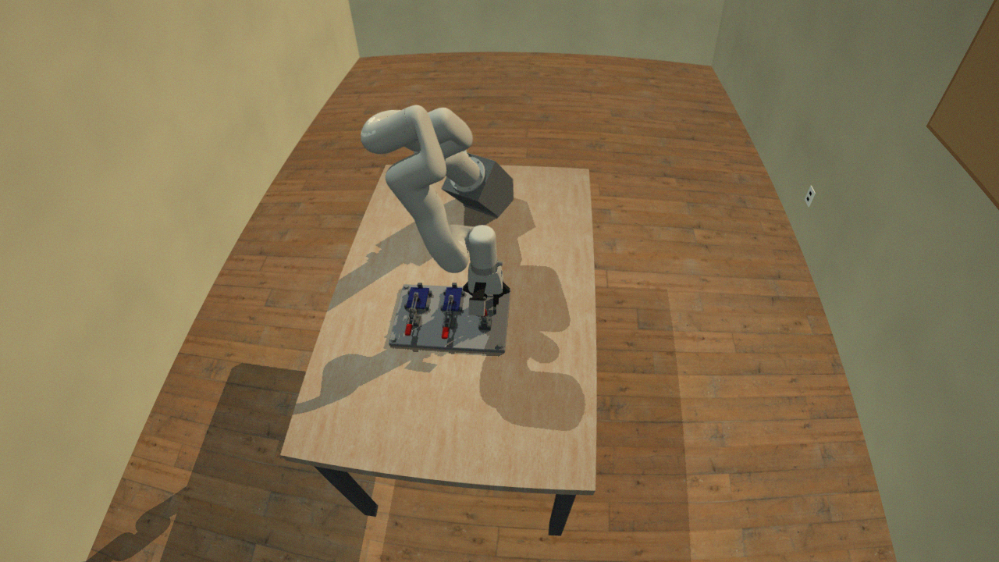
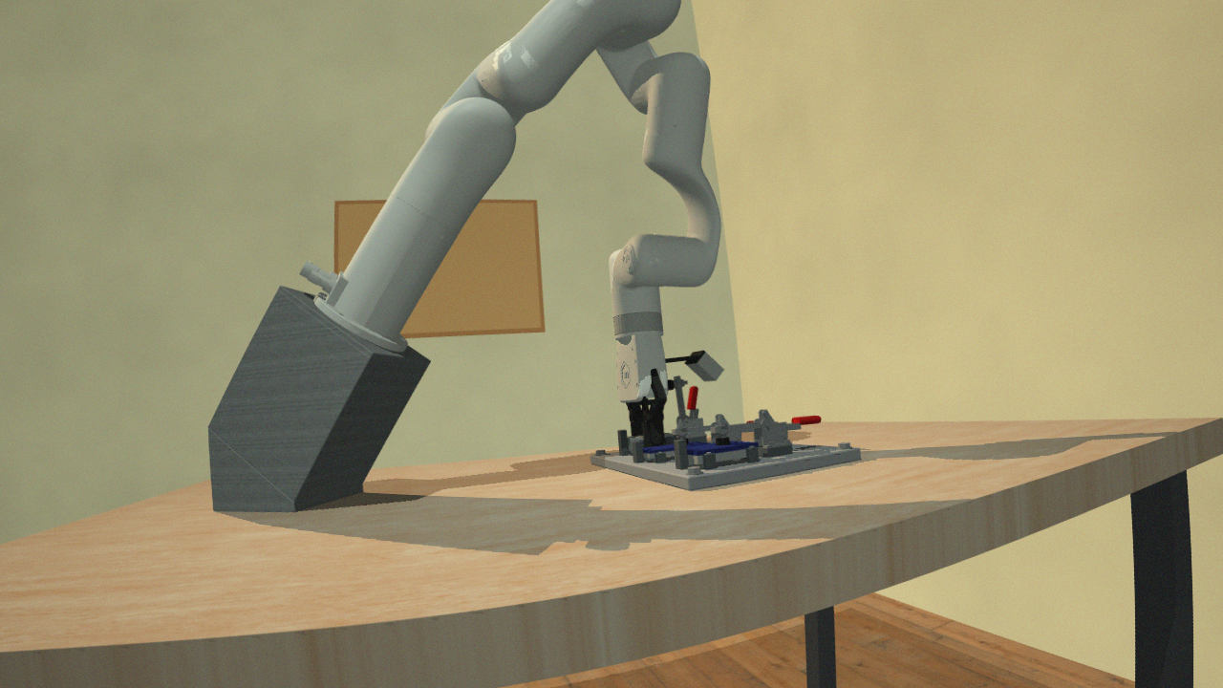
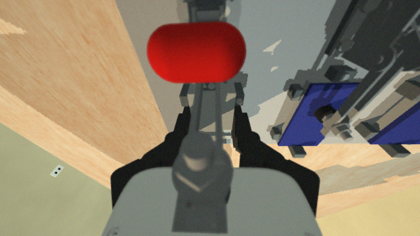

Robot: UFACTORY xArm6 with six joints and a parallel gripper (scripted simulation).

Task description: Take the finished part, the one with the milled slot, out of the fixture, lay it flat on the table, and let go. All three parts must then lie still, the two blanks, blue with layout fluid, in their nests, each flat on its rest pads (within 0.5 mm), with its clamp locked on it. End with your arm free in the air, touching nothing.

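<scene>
Now: hand 1 cm past the grey part and 1 cm above it. The rest, counted from my hand: fixture plate (12 cm to the right, 3 cm below, 1 cm ahead); blank (21 cm to the right, 7 cm behind, 1 cm below).
</scene>
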